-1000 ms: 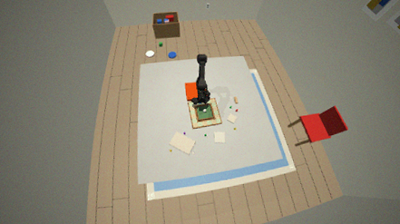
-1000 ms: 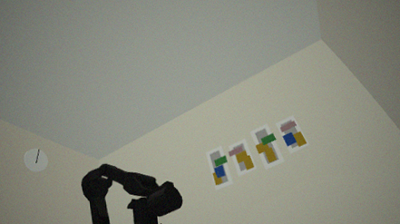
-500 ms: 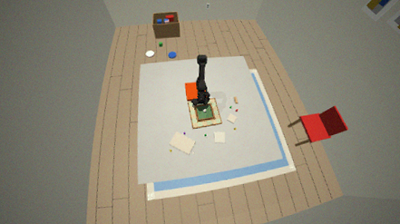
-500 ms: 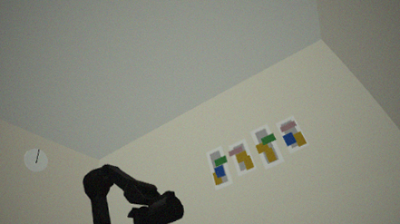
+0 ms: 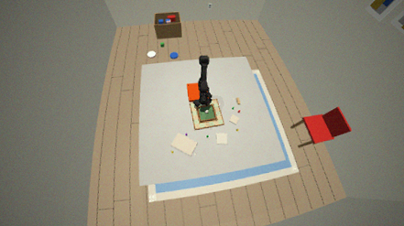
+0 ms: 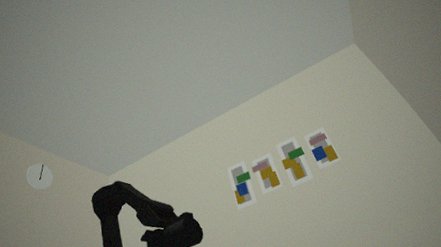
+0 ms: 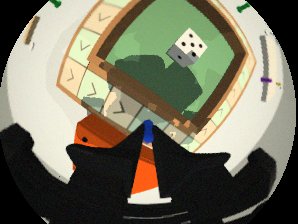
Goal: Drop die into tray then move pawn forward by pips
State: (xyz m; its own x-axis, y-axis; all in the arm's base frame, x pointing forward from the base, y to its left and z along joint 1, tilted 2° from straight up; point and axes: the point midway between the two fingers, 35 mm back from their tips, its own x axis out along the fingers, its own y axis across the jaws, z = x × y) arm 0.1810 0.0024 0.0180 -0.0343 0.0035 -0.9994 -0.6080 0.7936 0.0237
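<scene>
My gripper tip is 9 cm short of the die and 4 cm to the right of it. From my gripper tip the other things lie so: blue pawn 1 cm above; green dice tray 10 cm ahead, 4 cm to the left, 2 cm below.
</scene>
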